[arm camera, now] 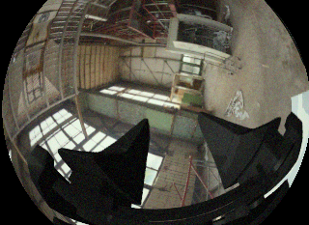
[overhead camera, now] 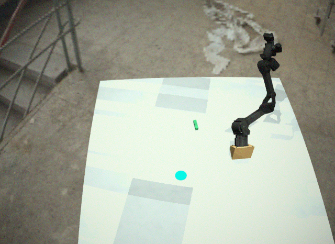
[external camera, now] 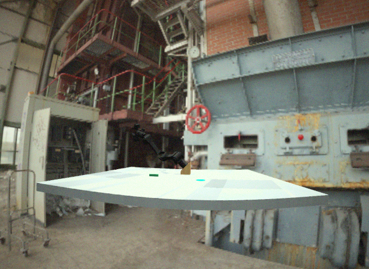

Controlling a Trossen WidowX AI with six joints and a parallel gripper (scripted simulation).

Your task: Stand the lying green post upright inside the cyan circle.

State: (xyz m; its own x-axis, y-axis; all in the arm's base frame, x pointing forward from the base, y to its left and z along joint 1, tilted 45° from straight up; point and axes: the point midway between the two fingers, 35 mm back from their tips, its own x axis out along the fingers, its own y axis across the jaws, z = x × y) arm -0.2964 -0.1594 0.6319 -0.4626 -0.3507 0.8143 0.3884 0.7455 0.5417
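My gripper tip is now 54 cm short of the green post, 37 cm to the right of it and 39 cm above it.
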